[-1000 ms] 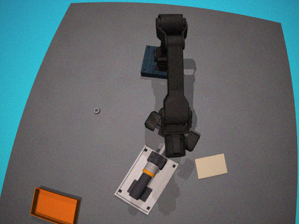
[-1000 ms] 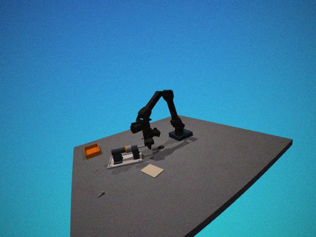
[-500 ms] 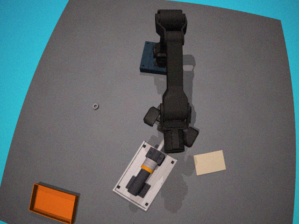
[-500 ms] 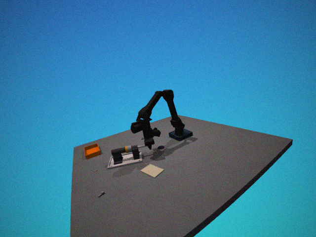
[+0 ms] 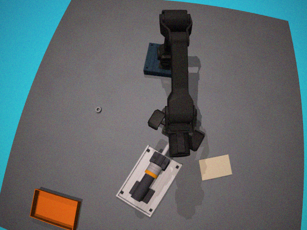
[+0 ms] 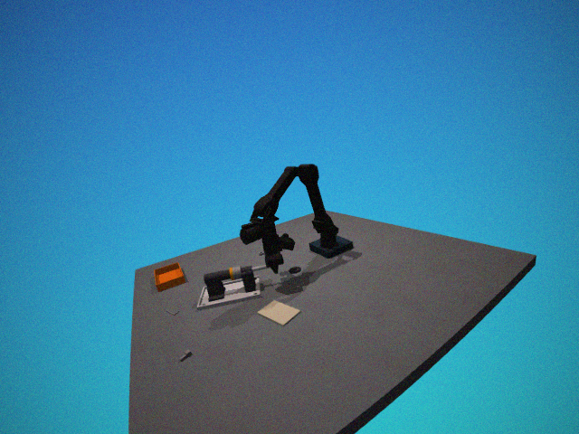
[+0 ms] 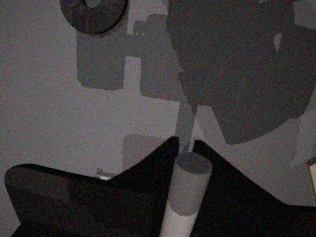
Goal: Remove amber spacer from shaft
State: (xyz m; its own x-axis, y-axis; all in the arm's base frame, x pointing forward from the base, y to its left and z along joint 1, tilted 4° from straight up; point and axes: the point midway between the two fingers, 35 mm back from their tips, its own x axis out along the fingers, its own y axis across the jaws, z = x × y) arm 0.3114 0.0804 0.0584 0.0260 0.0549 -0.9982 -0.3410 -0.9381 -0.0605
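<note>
The shaft is 8 cm ahead of my gripper tip, 3 cm to the right of it and 3 cm above it. The rest, counted from my gripper tip: pad 17 cm to the left, 8 cm ahead, 4 cm below; then grey spacer 13 cm ahead, 5 cm to the right, 3 cm above; then amber spacer 15 cm ahead, 6 cm to the right, 3 cm above.
</note>
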